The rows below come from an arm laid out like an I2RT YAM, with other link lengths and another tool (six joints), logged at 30 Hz.
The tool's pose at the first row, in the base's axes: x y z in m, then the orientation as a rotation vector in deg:
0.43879 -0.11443 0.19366 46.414 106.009 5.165
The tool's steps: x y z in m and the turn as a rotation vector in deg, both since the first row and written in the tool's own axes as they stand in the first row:
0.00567 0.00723 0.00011 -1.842 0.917 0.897
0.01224 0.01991 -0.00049 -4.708 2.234 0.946
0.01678 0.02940 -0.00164 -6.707 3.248 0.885
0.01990 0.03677 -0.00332 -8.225 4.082 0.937
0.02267 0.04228 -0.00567 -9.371 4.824 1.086
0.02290 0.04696 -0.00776 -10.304 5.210 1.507
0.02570 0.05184 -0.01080 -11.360 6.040 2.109
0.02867 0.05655 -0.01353 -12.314 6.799 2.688
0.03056 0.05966 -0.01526 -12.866 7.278 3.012
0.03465 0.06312 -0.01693 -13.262 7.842 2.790
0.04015 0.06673 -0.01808 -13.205 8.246 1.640
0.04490 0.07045 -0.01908 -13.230 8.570 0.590
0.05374 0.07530 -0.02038 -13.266 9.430 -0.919
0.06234 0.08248 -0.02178 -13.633 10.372 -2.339
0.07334 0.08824 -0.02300 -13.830 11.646 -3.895
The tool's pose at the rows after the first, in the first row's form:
0.44124 -0.10571 0.19212 46.049 106.175 7.812
0.44554 -0.09208 0.19245 44.195 106.809 11.027
0.44825 -0.08189 0.19330 42.804 107.340 13.249
0.44977 -0.07396 0.19463 41.834 107.743 15.028
0.44988 -0.06746 0.19575 41.205 108.094 16.491
0.45034 -0.06311 0.19843 40.953 108.053 17.775
0.44955 -0.05686 0.19956 40.804 108.305 19.487
0.44892 -0.05075 0.20035 40.697 108.515 21.063
0.44857 -0.04677 0.20089 40.625 108.672 21.988
0.44800 -0.04129 0.19980 40.162 109.169 22.465
0.44764 -0.03506 0.19742 39.153 110.017 21.868
0.44763 -0.02922 0.19562 38.169 110.724 21.369
0.44707 -0.02010 0.19117 36.762 112.086 20.834
0.44761 -0.00930 0.18792 35.187 113.384 20.689
0.44711 0.00172 0.18209 33.600 115.068 20.456

